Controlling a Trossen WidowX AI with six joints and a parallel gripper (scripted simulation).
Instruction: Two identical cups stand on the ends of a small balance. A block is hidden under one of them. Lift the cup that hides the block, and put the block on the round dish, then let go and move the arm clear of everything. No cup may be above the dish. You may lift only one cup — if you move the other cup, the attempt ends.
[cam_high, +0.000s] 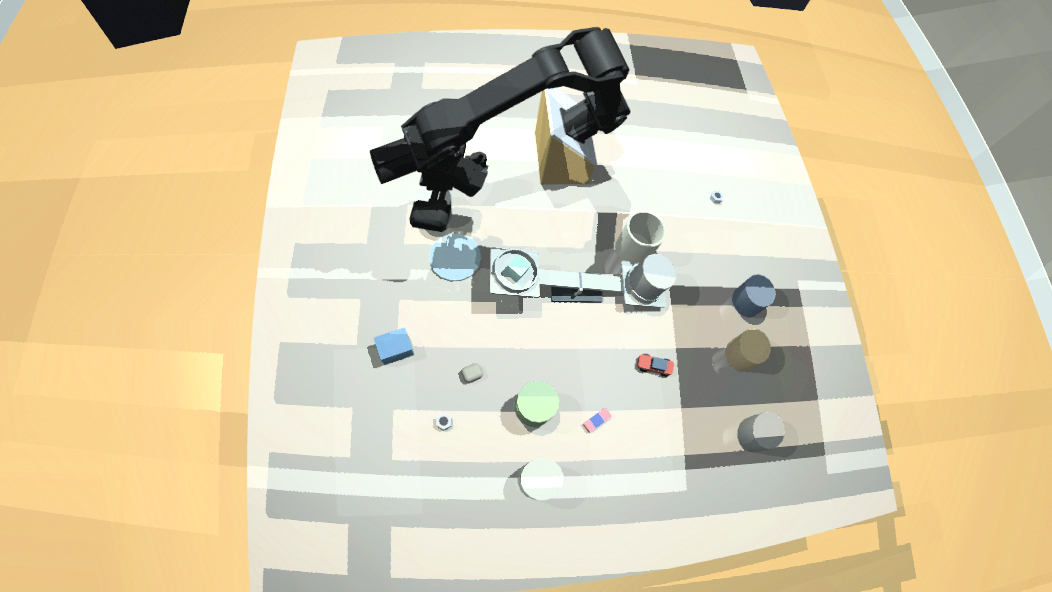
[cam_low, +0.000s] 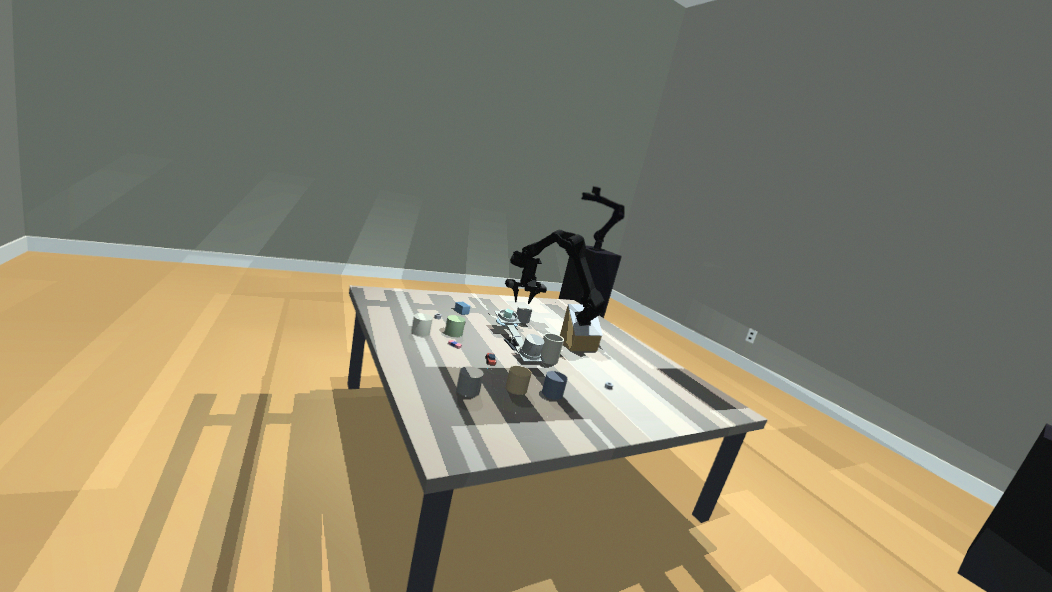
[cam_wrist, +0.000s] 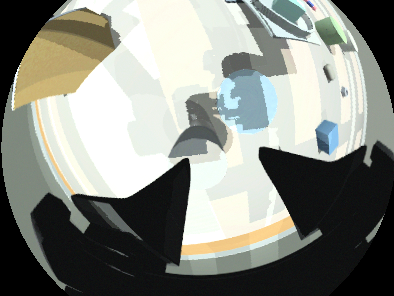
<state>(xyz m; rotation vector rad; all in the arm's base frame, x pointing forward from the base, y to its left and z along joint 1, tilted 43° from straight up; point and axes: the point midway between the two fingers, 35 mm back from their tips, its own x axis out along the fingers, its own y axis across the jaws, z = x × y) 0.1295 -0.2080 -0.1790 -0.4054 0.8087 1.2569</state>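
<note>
Right now the teal block is 150 mm ahead of my gripper tip, 120 mm to the left of it and 10 mm below it. The rest, counted from my gripper tip: pebble (300 mm ahead, 80 mm below, 10 mm to the left); then blue box (240 mm ahead, 120 mm to the right, 70 mm below); then round pale-blue dish (90 mm below, 70 mm ahead, 20 mm to the left).
</note>
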